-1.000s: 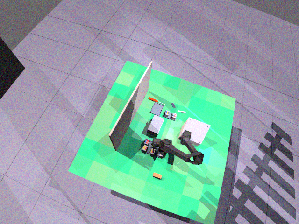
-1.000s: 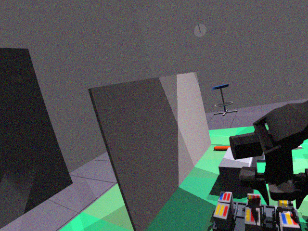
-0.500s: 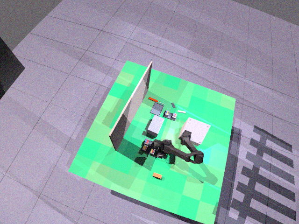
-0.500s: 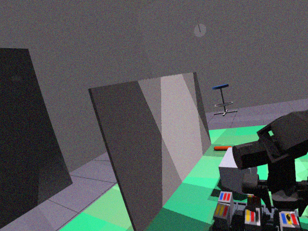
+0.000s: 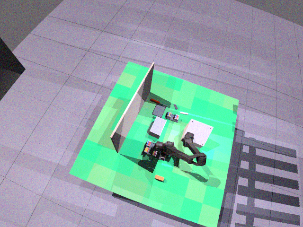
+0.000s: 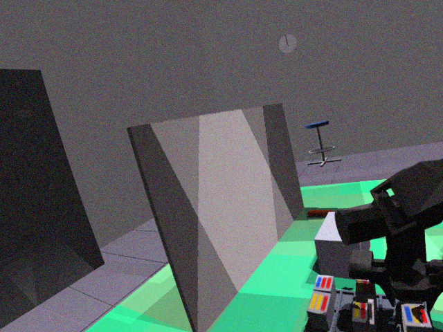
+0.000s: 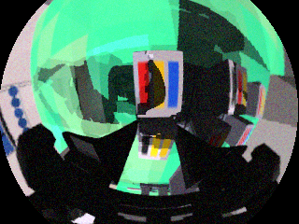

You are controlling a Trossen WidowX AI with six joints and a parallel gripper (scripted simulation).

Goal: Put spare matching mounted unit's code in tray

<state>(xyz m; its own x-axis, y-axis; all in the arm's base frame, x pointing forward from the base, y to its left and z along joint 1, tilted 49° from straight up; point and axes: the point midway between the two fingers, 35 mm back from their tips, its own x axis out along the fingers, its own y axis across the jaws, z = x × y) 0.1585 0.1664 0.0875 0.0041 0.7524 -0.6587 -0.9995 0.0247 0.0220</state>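
Right now my gripper tip is 2 cm below the dark spare. Also, from my gripper tip: orange block: 24 cm to the left, 4 cm behind, 1 cm above; flat dark grey tray: 36 cm to the right, 18 cm ahead, 1 cm below; white stick: 43 cm to the right, 6 cm behind, 1 cm below.
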